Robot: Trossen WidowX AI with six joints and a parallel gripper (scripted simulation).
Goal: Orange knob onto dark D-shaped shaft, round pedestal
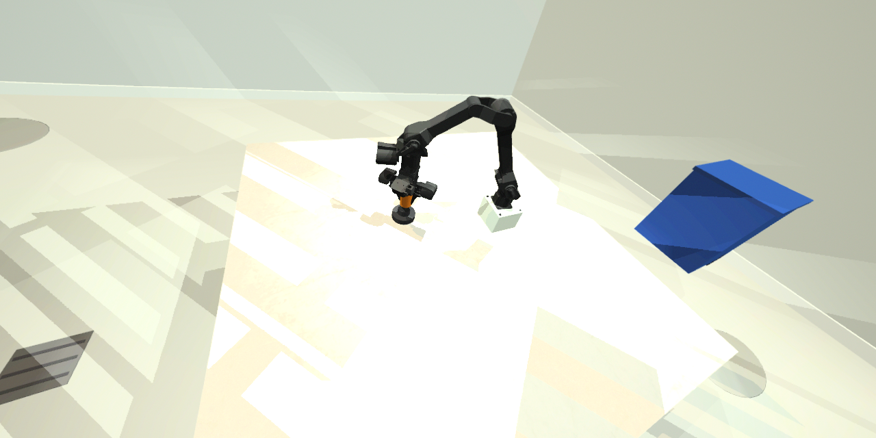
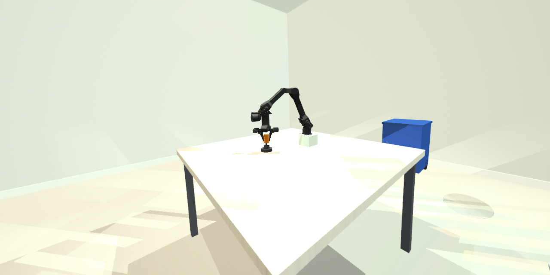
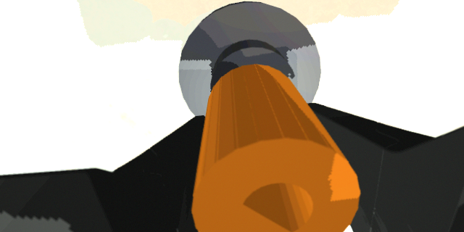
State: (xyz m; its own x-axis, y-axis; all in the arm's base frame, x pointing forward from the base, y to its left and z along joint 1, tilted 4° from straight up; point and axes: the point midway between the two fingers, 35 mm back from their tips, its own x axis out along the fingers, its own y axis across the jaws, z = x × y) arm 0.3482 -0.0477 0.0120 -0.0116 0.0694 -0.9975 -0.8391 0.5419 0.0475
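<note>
Right now the orange knob is 2 cm above my gripper tip. The rest, counted from my gripper tip: round pedestal 4 cm below.
</note>
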